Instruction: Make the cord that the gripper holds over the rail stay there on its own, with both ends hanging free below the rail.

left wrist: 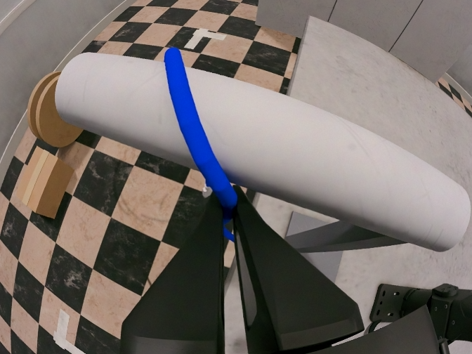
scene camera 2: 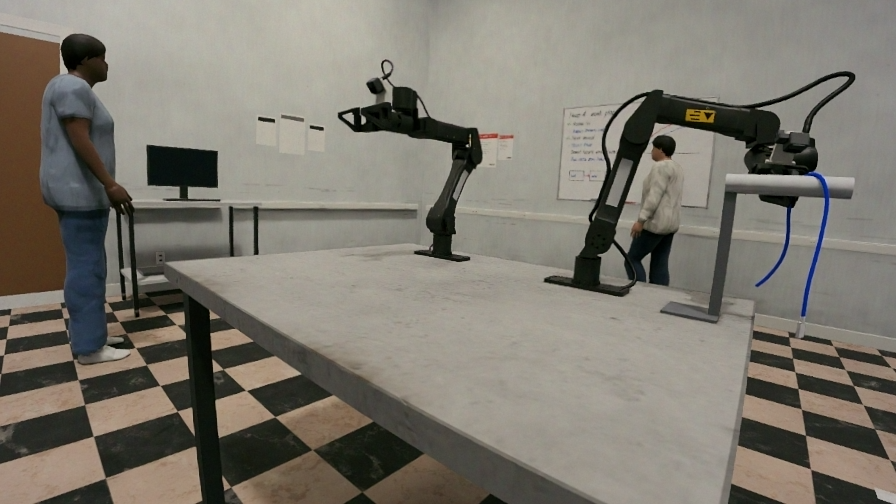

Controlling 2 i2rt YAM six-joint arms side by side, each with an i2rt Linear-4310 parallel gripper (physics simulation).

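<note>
The white rail (scene camera 2: 764,184) (left wrist: 320,140) is a thick round bar on a grey stand (scene camera 2: 723,257). The blue cord (scene camera 2: 820,231) (left wrist: 190,125) lies across the top of the rail. In scene camera 2, its longer part hangs down on the near side, and a shorter part hangs below the left gripper. My left gripper (scene camera 2: 778,201) (left wrist: 226,194) is at the far side of the rail, with its fingertips pinching the cord close beside the rail. A bit of cord shows below the fingertips in the left wrist view. My right gripper (scene camera 2: 350,119) is open, raised far from the rail.
The grey table (scene camera 2: 438,351) (left wrist: 380,95) carries both arm bases and the stand's foot; the rail reaches out past its edge. The left wrist view shows a cardboard box (left wrist: 46,182) and round brown discs (left wrist: 60,112) beyond the rail's end. Two people stand behind the table.
</note>
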